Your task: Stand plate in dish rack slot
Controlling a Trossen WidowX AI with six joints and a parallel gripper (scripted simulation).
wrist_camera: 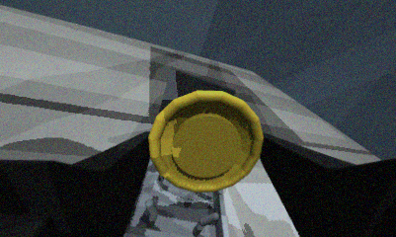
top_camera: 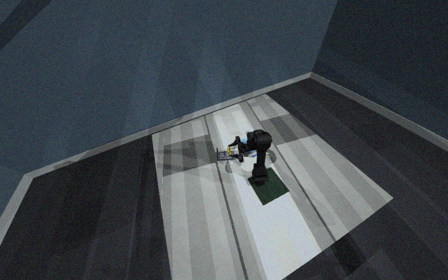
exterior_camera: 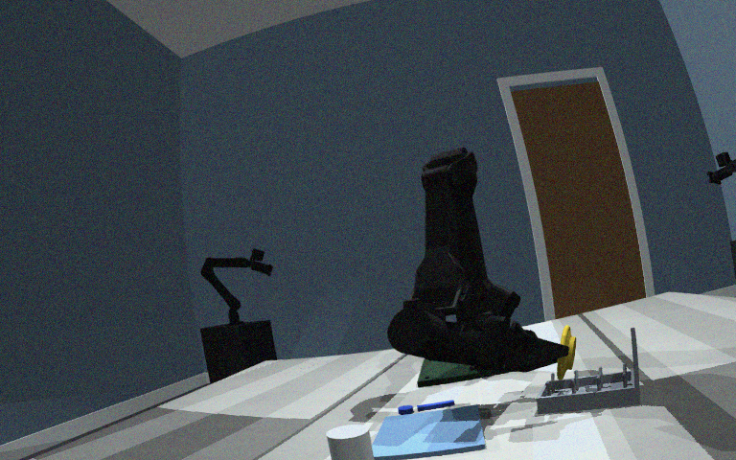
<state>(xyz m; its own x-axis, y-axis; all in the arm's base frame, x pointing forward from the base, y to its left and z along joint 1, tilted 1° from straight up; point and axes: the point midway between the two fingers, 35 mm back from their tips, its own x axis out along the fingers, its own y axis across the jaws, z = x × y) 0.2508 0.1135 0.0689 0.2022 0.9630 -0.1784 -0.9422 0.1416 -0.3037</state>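
The grey dish rack is 20 mm to the left of my gripper tip and 40 mm below it. Also, from my gripper tip: blue mat (60 mm ahead, 180 mm to the right, 60 mm below); yellow plate (10 mm to the right).
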